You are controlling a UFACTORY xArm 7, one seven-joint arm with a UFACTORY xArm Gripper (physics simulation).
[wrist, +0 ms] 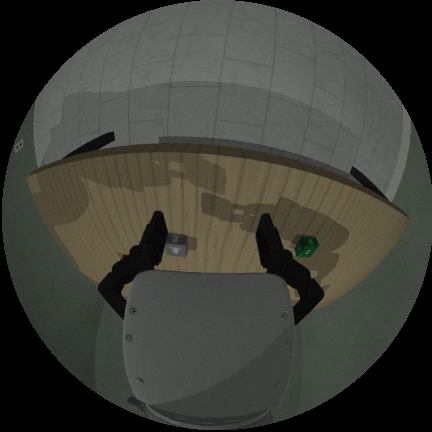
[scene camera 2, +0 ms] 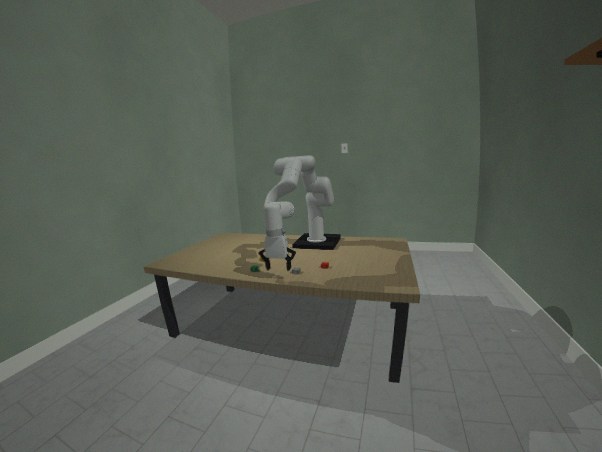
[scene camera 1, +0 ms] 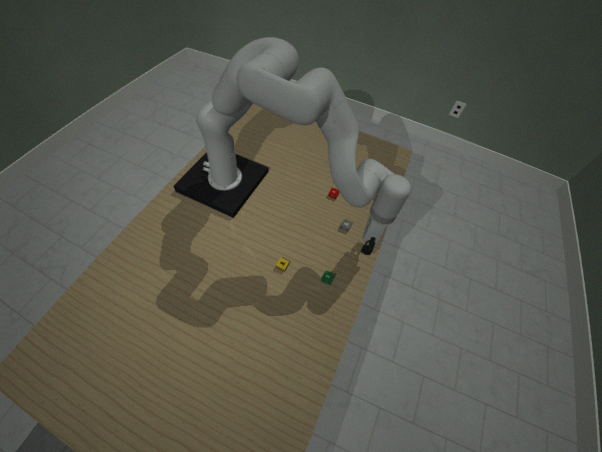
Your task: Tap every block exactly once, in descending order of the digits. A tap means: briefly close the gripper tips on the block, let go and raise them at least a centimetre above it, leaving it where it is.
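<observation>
My gripper (scene camera 1: 368, 246) (scene camera 2: 278, 269) (wrist: 211, 222) is open and empty, low above the table near its long edge. A grey block (scene camera 1: 345, 225) (scene camera 2: 296, 270) (wrist: 176, 245) lies close inside the left finger in the wrist view. A green block (scene camera 1: 328, 277) (scene camera 2: 255, 268) (wrist: 307, 246) lies outside the right finger there. A yellow block (scene camera 1: 282, 264) (scene camera 2: 261, 258) lies farther in, mostly hidden in the wrist view. A red block (scene camera 1: 333, 193) (scene camera 2: 325, 265) lies beyond the grey one; a sliver shows behind the left finger in the wrist view. The digits are too blurred to read surely.
The wooden table (scene camera 1: 200, 380) (scene camera 2: 370, 270) (wrist: 235, 170) has its long edge close to the gripper. The arm stands on a black base plate (scene camera 1: 235, 202) (scene camera 2: 317, 245). Shadows of the arm fall across the table and around the green block.
</observation>
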